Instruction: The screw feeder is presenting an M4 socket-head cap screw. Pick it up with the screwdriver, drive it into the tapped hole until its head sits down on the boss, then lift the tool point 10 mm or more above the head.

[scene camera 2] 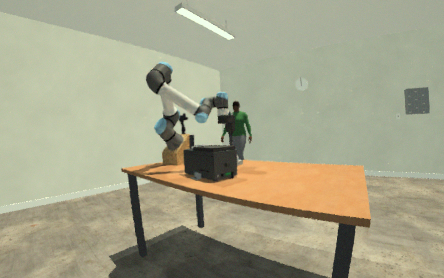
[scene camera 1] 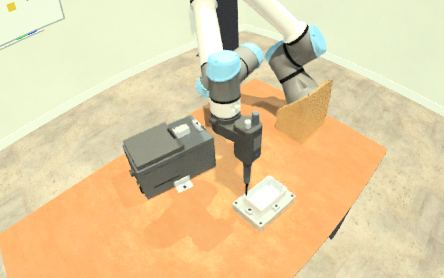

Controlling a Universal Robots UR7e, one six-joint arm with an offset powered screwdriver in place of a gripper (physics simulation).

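Observation:
My screwdriver (scene camera 1: 246, 192) (scene camera 2: 231, 139) points straight down, its thin dark bit at the back left corner of the white open box (scene camera 1: 267, 203). The box stands on a pale base plate (scene camera 1: 259, 223) with dark holes or screw heads at its corners and tabs. The bit's end is low, close to the plate or touching it; I cannot tell which. Whether a screw is on the bit is too small to see, and the tapped hole under it does not show. The dark screw feeder (scene camera 1: 176, 168) (scene camera 2: 199, 162) stands to the left in scene camera 1. In scene camera 2 it hides the bit's lower end.
A small white bracket (scene camera 1: 184, 185) with a dark spot sticks out at the feeder's foot. A wooden panel (scene camera 1: 306, 120) (scene camera 2: 171, 156) stands by the arm's base on the orange table (scene camera 1: 90, 220) (scene camera 2: 300, 186). A person in green (scene camera 2: 241, 123) stands beyond the table.

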